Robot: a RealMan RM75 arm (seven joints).
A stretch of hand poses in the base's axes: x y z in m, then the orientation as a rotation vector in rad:
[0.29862, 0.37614, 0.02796, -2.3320, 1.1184, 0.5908]
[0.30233, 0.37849, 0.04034, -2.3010, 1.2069, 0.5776]
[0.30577, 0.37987, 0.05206, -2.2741, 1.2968, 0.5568]
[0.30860, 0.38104, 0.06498, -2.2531, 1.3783, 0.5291]
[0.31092, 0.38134, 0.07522, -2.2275, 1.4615, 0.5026]
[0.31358, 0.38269, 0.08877, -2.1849, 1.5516, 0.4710]
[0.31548, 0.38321, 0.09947, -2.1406, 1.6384, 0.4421]
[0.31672, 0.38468, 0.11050, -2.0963, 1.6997, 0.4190]
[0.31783, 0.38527, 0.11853, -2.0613, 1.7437, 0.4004]
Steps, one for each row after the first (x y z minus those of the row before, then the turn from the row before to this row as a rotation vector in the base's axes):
[0.00371, 0.00235, 0.01238, -0.0188, 0.0154, -0.0651]
[0.00344, 0.00138, 0.01172, -0.0263, 0.0125, -0.0645]
[0.00283, 0.00117, 0.01292, -0.0301, 0.0071, -0.0576]
[0.00232, 0.00030, 0.01024, -0.0292, 0.0088, -0.0595]
[0.00266, 0.00135, 0.01355, -0.0239, 0.0056, -0.0715]
[0.00190, 0.00052, 0.01070, -0.0228, 0.0073, -0.0693]
[0.00124, 0.00147, 0.01103, -0.0099, 0.0010, -0.0558]
[0.00111, 0.00059, 0.00803, -0.0066, -0.0007, -0.0420]

